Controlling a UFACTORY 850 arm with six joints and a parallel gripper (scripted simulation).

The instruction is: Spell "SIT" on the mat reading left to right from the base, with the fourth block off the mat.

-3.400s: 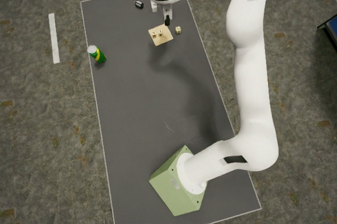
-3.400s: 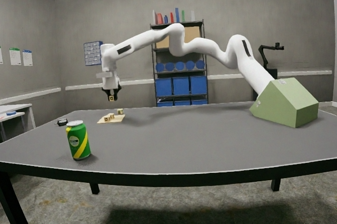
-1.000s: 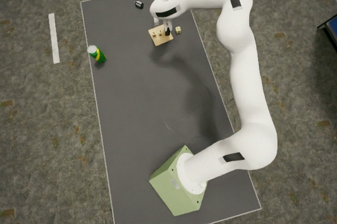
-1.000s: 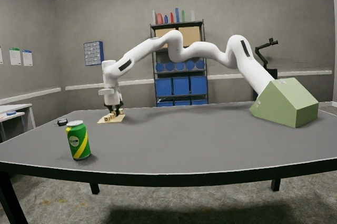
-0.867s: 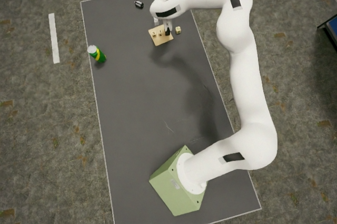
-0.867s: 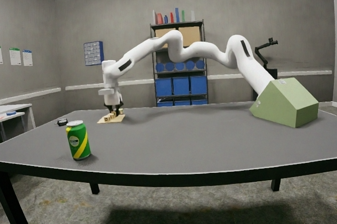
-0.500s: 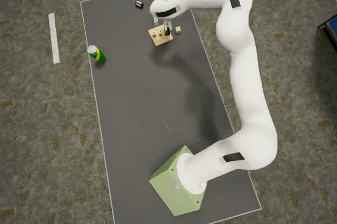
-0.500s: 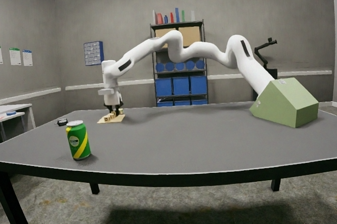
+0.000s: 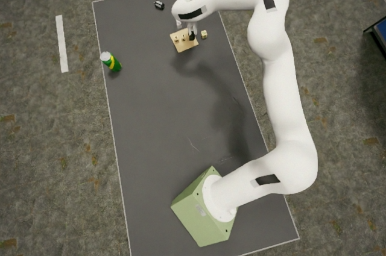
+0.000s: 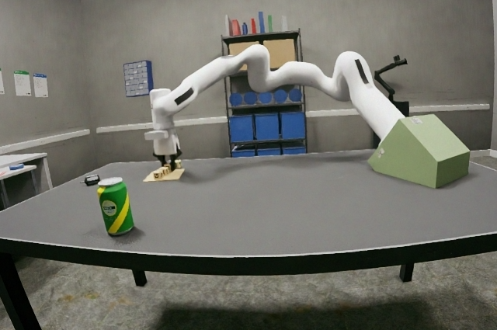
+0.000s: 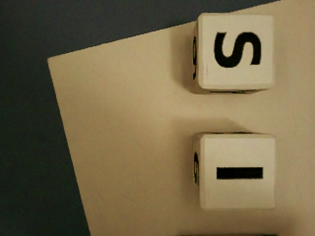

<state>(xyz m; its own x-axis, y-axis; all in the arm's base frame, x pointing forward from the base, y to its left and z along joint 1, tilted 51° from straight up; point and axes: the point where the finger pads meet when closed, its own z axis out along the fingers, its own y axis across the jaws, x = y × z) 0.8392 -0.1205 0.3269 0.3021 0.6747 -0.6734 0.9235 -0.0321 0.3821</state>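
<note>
Now: hand 1 cm short of the tan mat, 5 cm to the right of it and 3 cm above it. Round my hand: small black object (32 cm ahead, 7 cm to the left, 1 cm below); then yellow can (5 cm ahead, 50 cm to the left, 3 cm above).
</note>
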